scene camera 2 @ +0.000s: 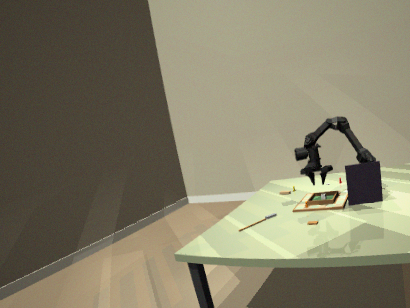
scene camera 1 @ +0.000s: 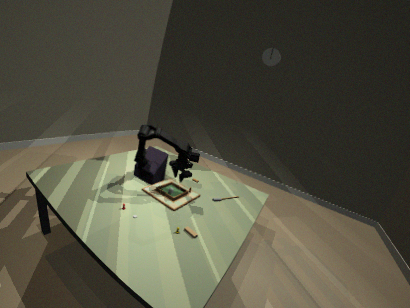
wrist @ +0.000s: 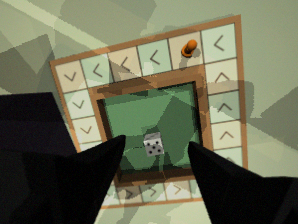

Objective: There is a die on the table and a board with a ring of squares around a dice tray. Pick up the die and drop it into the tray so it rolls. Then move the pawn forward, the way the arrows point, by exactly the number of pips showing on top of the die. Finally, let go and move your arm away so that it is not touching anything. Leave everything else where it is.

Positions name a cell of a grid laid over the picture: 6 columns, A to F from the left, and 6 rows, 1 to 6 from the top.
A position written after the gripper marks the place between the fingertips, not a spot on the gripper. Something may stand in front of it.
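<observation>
In the wrist view the gripper (wrist: D4) is open and holds nothing, and a green dice tray (wrist: D3) is visible there too.
</observation>
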